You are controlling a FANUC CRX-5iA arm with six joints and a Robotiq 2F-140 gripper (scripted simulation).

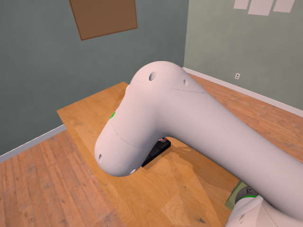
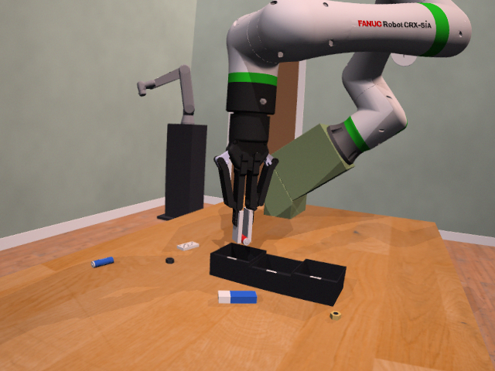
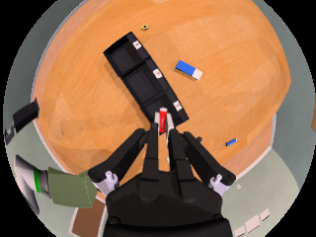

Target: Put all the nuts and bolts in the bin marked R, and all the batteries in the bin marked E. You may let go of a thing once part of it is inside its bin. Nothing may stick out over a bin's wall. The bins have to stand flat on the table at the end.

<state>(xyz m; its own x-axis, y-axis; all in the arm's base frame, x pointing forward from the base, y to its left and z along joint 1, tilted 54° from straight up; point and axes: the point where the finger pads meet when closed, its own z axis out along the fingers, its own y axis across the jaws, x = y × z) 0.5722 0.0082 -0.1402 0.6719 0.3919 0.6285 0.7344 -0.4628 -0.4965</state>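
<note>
Right now my hand is 30 mm above the red battery. The rest, counted from my hand: blue-and-white eraser 120 mm ahead, 90 mm below, 40 mm to the left; then black three-compartment bin 80 mm to the left, 80 mm below, 20 mm ahead; then black nut 150 mm to the right, 100 mm below, 40 mm ahead.
</note>
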